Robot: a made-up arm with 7 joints. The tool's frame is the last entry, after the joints. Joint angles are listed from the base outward. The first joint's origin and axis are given. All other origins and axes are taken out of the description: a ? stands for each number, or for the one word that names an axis. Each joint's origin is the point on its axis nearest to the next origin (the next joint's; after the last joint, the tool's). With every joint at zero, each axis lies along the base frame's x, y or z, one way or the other. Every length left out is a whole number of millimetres.
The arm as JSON. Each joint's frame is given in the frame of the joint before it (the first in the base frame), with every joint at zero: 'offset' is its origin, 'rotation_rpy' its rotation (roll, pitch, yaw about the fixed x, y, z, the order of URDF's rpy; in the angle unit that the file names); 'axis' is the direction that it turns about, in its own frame. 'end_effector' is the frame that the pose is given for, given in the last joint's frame.
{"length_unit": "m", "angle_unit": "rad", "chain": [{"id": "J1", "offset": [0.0, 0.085, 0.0], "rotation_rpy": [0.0, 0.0, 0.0], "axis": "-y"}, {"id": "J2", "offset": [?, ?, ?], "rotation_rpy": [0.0, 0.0, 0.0], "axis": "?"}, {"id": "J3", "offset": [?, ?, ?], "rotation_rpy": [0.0, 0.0, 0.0], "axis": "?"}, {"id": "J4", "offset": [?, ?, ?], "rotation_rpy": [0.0, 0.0, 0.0], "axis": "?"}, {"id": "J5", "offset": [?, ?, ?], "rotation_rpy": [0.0, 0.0, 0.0], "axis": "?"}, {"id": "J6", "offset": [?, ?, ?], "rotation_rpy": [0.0, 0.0, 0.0], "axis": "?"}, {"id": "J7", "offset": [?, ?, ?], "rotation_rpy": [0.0, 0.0, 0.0], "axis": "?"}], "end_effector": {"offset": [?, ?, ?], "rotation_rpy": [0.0, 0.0, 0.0]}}
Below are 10 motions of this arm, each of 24 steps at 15 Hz.
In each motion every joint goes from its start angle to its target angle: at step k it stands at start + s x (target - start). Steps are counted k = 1, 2, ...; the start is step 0. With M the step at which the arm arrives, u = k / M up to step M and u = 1 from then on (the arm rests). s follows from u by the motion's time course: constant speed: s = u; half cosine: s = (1 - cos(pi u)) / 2; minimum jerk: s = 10 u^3 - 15 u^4 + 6 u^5.
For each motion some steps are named. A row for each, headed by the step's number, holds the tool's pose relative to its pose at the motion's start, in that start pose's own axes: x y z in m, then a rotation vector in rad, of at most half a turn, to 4 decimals.
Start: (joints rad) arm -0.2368 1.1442 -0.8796 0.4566 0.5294 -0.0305 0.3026
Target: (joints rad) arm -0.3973 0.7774 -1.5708 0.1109 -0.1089 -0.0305 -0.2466
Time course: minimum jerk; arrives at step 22
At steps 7, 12, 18, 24:
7: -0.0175 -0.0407 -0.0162 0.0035 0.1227 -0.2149
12: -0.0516 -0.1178 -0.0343 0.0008 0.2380 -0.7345
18: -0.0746 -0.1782 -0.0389 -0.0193 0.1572 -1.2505
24: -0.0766 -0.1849 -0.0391 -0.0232 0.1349 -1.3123

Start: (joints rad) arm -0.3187 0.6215 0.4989 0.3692 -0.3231 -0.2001 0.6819
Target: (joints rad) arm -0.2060 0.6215 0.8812 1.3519 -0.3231 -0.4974 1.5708
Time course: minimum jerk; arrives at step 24
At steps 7, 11, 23, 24:
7: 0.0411 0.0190 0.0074 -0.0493 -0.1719 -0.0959
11: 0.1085 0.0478 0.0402 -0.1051 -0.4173 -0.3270
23: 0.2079 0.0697 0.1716 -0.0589 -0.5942 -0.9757
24: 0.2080 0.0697 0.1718 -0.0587 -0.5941 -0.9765

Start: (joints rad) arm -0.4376 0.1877 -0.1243 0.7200 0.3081 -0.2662 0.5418
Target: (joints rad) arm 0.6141 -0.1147 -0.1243 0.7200 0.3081 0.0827 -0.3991
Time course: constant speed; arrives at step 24
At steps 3, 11, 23, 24:
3: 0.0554 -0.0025 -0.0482 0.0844 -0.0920 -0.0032
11: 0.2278 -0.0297 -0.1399 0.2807 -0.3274 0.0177
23: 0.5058 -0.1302 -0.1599 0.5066 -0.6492 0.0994
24: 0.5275 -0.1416 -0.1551 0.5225 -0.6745 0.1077

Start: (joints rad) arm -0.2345 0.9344 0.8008 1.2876 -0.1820 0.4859 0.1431
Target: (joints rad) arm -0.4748 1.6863 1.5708 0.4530 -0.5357 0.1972 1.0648
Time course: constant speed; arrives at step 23
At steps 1, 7, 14, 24:
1: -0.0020 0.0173 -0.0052 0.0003 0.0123 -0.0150
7: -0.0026 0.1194 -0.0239 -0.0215 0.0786 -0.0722
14: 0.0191 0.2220 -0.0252 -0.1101 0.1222 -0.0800
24: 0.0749 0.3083 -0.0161 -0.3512 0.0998 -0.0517

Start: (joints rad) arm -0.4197 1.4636 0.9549 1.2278 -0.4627 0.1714 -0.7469
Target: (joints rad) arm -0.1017 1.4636 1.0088 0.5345 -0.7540 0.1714 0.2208
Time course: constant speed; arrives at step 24
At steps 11, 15, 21, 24:
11: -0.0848 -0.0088 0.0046 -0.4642 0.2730 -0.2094
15: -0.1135 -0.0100 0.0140 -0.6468 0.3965 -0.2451
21: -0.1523 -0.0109 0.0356 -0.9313 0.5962 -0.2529
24: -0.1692 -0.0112 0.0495 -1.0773 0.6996 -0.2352

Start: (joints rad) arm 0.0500 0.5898 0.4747 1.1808 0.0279 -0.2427 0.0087
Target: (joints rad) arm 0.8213 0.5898 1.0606 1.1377 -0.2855 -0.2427 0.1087
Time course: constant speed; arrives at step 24
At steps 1, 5, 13, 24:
1: 0.0068 0.0050 -0.0088 0.0322 -0.0226 0.0058
5: 0.0341 0.0267 -0.0392 0.1624 -0.1058 0.0341
13: 0.0844 0.0753 -0.0793 0.4244 -0.2385 0.1183
24: 0.1344 0.1385 -0.0993 0.7673 -0.3524 0.3034

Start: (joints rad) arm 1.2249 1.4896 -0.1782 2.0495 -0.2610 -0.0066 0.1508
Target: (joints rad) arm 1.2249 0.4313 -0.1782 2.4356 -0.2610 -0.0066 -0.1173
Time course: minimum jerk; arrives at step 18
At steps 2, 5, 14, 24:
2: 0.0020 -0.0019 -0.0009 0.0102 -0.0065 0.0097
5: 0.0244 -0.0197 -0.0107 0.1226 -0.0729 0.1139
14: 0.1762 -0.0436 -0.0454 0.9406 -0.3582 0.7689
24: 0.1890 -0.0397 -0.0452 1.0274 -0.3715 0.8310

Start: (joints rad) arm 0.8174 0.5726 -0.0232 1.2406 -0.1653 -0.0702 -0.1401
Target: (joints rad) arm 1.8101 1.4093 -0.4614 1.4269 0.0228 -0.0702 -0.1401
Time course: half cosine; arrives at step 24
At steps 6, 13, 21, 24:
6: 0.0404 0.0586 -0.0403 0.0748 -0.1384 -0.0747
13: 0.1587 0.2355 -0.0712 0.3228 -0.4292 -0.3078
21: 0.2379 0.3837 0.0027 0.6004 -0.5462 -0.5122
24: 0.2426 0.3955 0.0139 0.6288 -0.5492 -0.5286

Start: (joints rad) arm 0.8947 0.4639 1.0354 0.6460 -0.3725 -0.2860 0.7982
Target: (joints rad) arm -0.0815 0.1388 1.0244 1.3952 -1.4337 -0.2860 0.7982
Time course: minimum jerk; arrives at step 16
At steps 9, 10, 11, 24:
9: -0.0747 -0.0232 0.1876 -0.2499 0.7936 -0.7017
10: -0.0757 -0.0273 0.2235 -0.3050 0.9313 -0.8212
11: -0.0735 -0.0311 0.2548 -0.3559 1.0505 -0.9252
24: -0.0614 -0.0387 0.3123 -0.4585 1.2720 -1.1213

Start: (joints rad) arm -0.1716 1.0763 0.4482 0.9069 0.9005 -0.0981 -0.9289
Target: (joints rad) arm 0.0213 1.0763 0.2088 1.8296 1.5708 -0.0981 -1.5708
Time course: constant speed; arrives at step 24
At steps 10, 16, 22, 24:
10: 0.0612 -0.0518 0.0826 -0.0864 0.1810 0.3111
16: 0.0965 -0.0621 0.1394 -0.1709 0.3431 0.4226
22: 0.1283 -0.0562 0.1969 -0.2785 0.5218 0.4644
24: 0.1377 -0.0507 0.2157 -0.3189 0.5812 0.4618

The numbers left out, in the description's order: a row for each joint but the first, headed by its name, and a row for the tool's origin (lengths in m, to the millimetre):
J2: xyz 0.0 0.0 0.0, axis +x
J3: xyz 0.0 0.0 -0.325, axis +z
J4: xyz 0.0 0.0 0.0, axis -y
J5: xyz 0.0 0.0 -0.261, axis +z
J6: xyz 0.0 0.0 0.0, axis +y
J7: xyz 0.0 0.0 0.0, axis -x
tool: xyz 0.0 0.0 0.0

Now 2 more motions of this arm.
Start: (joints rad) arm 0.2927 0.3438 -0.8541 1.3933 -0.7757 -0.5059 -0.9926
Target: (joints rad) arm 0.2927 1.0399 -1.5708 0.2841 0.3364 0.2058 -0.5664
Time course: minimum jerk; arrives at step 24
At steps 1, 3, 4, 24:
1: -0.0001 0.0000 0.0003 -0.0011 0.0012 -0.0004
3: -0.0031 0.0012 0.0071 -0.0250 0.0293 -0.0088
4: -0.0068 0.0031 0.0158 -0.0554 0.0649 -0.0201
24: -0.0274 0.4599 0.2943 -1.0181 1.8046 -1.4441

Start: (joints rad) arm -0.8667 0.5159 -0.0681 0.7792 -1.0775 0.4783 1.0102
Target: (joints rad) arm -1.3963 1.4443 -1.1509 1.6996 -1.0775 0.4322 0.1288
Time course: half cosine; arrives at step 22
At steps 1, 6, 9, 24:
1: -0.0011 0.0001 0.0004 0.0091 0.0043 -0.0058
6: -0.0335 -0.0028 0.0131 0.2819 0.1218 -0.2263
9: -0.0630 -0.0230 0.0230 0.5150 0.1886 -0.5288
24: -0.2135 -0.1682 0.0738 0.5798 -0.1810 -1.5605

